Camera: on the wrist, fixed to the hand. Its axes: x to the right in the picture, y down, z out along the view.
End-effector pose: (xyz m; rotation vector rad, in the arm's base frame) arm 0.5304 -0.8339 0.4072 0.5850 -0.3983 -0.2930
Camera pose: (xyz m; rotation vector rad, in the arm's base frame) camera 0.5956 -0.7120 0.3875 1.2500 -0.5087 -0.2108
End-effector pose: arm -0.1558 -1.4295 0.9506 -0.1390 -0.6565 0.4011
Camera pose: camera -0.1189 -1.3396 0.8504 0.5192 -0.5201 0.5552
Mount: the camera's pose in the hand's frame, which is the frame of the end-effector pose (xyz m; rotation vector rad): 0.0063 0.0956 -0.1016 0.6705 -0.0255 -0.0501
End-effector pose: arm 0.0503 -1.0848 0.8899 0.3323 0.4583 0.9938
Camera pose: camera -0.0679 -1.0247 0.8463 0.9279 0.7690 0.7629
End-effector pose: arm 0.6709 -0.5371 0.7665 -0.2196 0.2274 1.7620
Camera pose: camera 0.5783 -0.5777 0.6702 0.2794 0.7658 1.5456
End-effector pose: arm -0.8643 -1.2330 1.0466 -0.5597 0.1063 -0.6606
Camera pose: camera -0.8337 -1.2214 0.9108 0.0756 -0.1525 -0.6901
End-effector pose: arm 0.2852 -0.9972 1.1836 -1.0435 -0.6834 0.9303
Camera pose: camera 0.3434 -1.0139 1.0578 -0.4177 -0.3674 1.0295
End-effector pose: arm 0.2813 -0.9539 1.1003 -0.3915 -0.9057 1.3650
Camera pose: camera 0.2929 -0.9022 0.9711 0.1624 -0.4293 1.5365
